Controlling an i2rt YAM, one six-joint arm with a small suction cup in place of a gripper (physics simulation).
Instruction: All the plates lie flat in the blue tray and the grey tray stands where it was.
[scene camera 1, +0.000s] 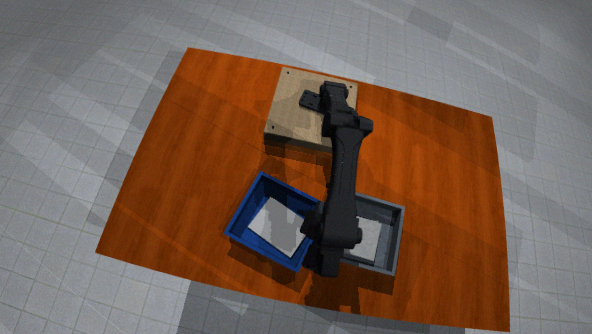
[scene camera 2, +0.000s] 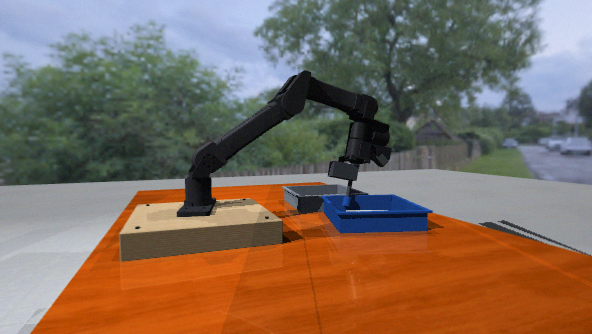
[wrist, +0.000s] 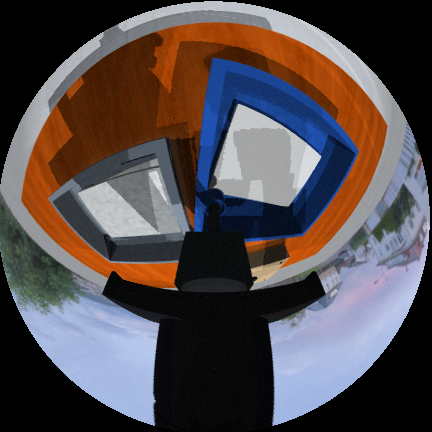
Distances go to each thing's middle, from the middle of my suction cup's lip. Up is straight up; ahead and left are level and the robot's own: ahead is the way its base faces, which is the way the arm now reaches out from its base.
Right now the blue tray (scene camera 1: 265, 186) is 3 cm ahead of my suction cup, 10 cm to the right of it and 1 cm below it.
